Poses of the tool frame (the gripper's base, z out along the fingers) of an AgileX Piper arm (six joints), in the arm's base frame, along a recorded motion.
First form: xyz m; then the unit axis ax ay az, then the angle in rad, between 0 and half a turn.
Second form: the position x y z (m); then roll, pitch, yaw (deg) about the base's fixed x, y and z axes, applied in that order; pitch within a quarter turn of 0, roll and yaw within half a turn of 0. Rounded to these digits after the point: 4 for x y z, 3 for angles.
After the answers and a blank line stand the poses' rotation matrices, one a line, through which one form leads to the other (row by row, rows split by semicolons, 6 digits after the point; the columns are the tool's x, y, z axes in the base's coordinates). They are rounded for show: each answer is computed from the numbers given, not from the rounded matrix.
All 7 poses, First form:
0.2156, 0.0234, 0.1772, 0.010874, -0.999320, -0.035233, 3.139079
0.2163, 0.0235, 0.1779, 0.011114, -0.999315, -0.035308, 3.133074
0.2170, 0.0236, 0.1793, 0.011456, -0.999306, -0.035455, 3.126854
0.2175, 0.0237, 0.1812, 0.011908, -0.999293, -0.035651, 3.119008
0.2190, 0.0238, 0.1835, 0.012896, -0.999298, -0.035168, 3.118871
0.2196, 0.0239, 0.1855, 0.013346, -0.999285, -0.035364, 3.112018
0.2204, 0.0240, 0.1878, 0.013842, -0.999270, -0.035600, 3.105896
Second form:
0.2156, 0.0234, 0.1772, 175.960, -0.100, -178.750
0.2163, 0.0235, 0.1779, 175.948, -0.443, -178.710
0.2170, 0.0236, 0.1793, 175.927, -0.797, -178.658
0.2175, 0.0237, 0.1812, 175.898, -1.244, -178.590
0.2190, 0.0238, 0.1835, 175.952, -1.249, -178.477
0.2196, 0.0239, 0.1855, 175.924, -1.639, -178.411
0.2204, 0.0240, 0.1878, 175.891, -1.987, -178.341

-0.999760 -0.021645 -0.003278; -0.021822 0.997281 0.070391; 0.001746 0.070445 -0.997514
-0.999717 -0.021912 -0.009298; -0.022513 0.997260 0.070472; 0.007728 0.070661 -0.997470
-0.999629 -0.022372 -0.015540; -0.023417 0.997224 0.070688; 0.013916 0.071026 -0.997377
-0.999461 -0.022991 -0.023416; -0.024601 0.997175 0.070974; 0.021718 0.071511 -0.997203
-0.999409 -0.024972 -0.023611; -0.026570 0.997194 0.069985; 0.021797 0.070571 -0.997269
-0.999207 -0.025621 -0.030493; -0.027713 0.997143 0.070267; 0.028605 0.071057 -0.997062
-0.998980 -0.026384 -0.036648; -0.028926 0.997083 0.070631; 0.034678 0.071619 -0.996829

